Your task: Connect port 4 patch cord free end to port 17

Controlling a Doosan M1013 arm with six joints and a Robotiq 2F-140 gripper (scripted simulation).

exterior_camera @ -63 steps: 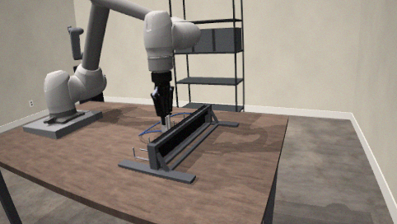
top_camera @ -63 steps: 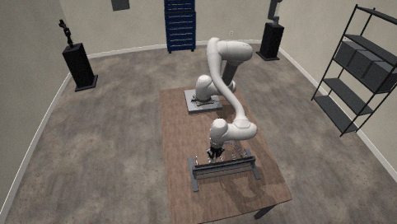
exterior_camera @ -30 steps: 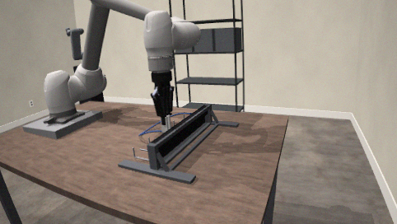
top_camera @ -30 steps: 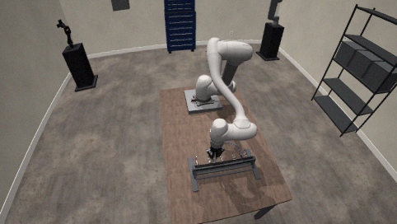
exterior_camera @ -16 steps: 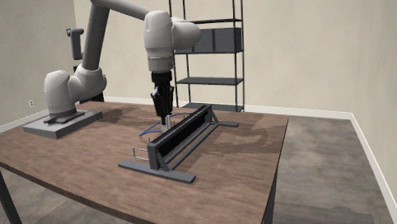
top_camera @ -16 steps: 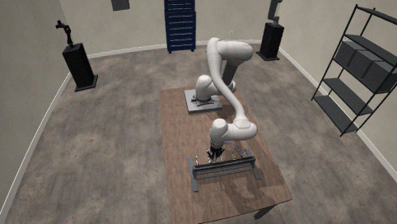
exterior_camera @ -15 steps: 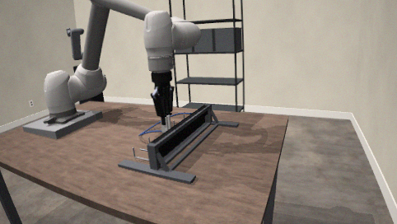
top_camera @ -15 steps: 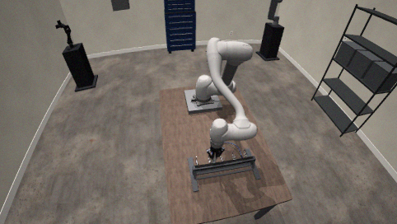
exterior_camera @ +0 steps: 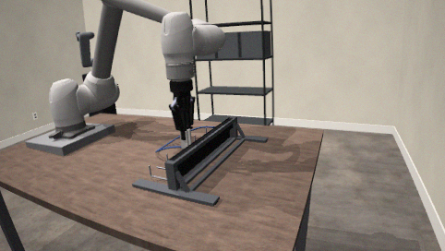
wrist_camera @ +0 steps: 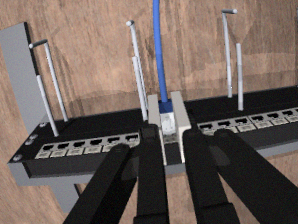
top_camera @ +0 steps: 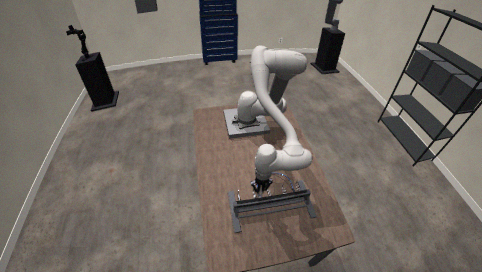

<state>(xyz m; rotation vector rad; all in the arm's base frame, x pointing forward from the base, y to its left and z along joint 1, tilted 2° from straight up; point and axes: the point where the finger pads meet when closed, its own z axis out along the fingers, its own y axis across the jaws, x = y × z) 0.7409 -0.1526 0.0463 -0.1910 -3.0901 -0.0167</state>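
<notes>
The plug lies 1 cm ahead of my hand and 3 cm below it.
</notes>
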